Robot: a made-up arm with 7 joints.
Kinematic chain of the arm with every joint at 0, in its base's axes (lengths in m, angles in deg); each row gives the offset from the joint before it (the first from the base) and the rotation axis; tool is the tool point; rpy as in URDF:
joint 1: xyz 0 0 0.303 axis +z
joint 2: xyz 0 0 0 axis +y
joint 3: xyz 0 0 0.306 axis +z
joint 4: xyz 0.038 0 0 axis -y
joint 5: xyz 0.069 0 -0.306 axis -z
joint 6: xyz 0 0 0 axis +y
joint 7: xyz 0.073 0 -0.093 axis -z
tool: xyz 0 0 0 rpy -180 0 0
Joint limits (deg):
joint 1: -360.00..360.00
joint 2: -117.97..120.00
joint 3: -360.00..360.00
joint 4: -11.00..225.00
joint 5: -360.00..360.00
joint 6: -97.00..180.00
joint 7: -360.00..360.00
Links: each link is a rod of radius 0.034 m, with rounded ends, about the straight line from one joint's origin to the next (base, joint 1, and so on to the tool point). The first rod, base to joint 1, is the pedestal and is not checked.
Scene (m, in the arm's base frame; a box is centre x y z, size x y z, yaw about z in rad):
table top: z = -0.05
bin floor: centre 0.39 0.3 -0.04 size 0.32 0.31 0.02 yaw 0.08
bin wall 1: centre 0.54 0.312 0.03 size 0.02 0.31 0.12 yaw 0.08
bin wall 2: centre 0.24 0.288 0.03 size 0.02 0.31 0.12 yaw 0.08
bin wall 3: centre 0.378 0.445 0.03 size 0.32 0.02 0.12 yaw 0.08
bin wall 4: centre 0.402 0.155 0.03 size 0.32 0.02 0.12 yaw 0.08
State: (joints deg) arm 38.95 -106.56 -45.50 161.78 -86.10 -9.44 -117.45
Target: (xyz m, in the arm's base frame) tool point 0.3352 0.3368 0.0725
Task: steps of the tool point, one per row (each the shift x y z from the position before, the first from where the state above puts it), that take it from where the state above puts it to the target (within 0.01 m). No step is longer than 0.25 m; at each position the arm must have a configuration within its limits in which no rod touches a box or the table.
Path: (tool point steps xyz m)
1: -0.0467 0.0545 0.0904
2: -0.0270 0.0566 0.0570
3: -0.0198 0.0611 0.0192
4: -0.0185 0.0759 -0.0167
5: -0.0114 0.1039 -0.0443
6: 0.0131 0.1371 -0.0593
7: 0.0600 0.1602 -0.0601
8: 0.1228 0.1576 -0.0478
9: 0.1850 0.1180 -0.0266
10: 0.2248 0.0436 -0.0018
11: 0.2235 -0.0504 0.0207
12: 0.1746 -0.1388 0.0357
13: 0.0022 0.0036 -0.0566
14: -0.0022 -0.0036 -0.0602

